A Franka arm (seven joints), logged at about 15 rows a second.
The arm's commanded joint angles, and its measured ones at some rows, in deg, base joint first. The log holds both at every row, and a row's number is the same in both.
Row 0, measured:
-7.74 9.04 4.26 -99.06 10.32 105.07 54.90
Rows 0 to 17, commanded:
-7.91 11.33 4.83 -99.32 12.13 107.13 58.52
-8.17 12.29 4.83 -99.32 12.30 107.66 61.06
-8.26 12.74 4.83 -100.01 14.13 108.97 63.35
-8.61 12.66 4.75 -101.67 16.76 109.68 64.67
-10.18 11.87 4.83 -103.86 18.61 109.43 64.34
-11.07 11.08 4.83 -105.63 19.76 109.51 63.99
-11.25 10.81 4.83 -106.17 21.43 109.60 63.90
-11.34 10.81 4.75 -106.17 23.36 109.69 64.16
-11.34 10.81 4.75 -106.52 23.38 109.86 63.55
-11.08 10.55 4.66 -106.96 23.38 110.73 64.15
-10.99 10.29 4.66 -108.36 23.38 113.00 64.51
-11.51 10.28 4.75 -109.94 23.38 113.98 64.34
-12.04 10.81 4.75 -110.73 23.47 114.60 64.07
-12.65 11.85 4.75 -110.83 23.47 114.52 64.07
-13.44 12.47 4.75 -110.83 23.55 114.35 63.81
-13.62 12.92 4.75 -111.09 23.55 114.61 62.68
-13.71 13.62 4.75 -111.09 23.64 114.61 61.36
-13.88 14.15 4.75 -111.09 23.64 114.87 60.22
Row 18, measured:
-12.94 13.61 4.16 -110.26 21.85 113.58 62.87
